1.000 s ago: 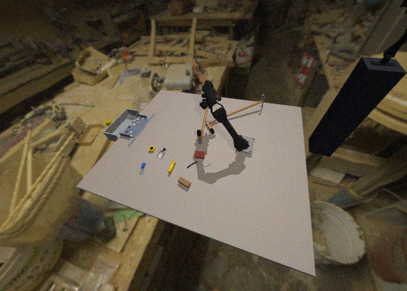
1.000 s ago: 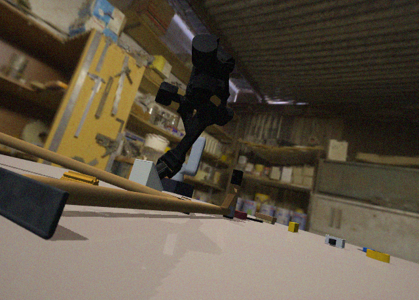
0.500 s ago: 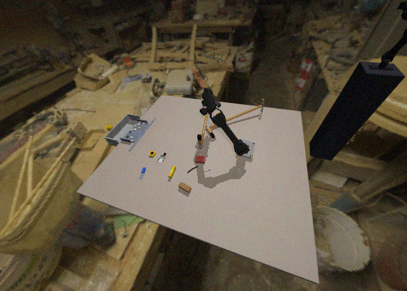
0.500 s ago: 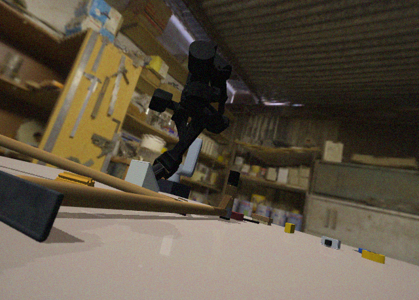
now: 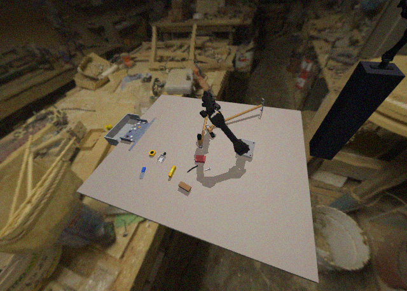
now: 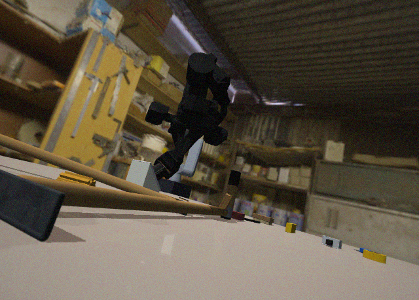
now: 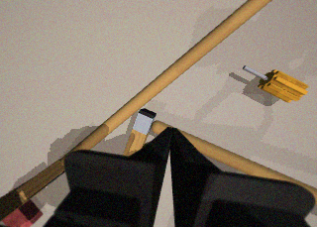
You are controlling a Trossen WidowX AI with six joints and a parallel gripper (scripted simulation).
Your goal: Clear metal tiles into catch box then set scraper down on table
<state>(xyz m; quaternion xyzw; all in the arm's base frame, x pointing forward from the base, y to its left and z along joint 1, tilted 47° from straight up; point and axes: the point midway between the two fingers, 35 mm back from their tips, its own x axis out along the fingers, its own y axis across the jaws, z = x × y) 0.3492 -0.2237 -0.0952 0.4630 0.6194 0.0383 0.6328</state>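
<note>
The long scraper lies 5 cm ahead of my gripper tip, 1 cm to the right of it and 5 cm below it. Round my gripper tip: black wire: 4 cm behind, 49 cm to the left, 11 cm below; orange piece: 2 cm behind, 17 cm to the right, 9 cm below; red block: 6 cm behind, 39 cm to the left, 10 cm below.
</note>
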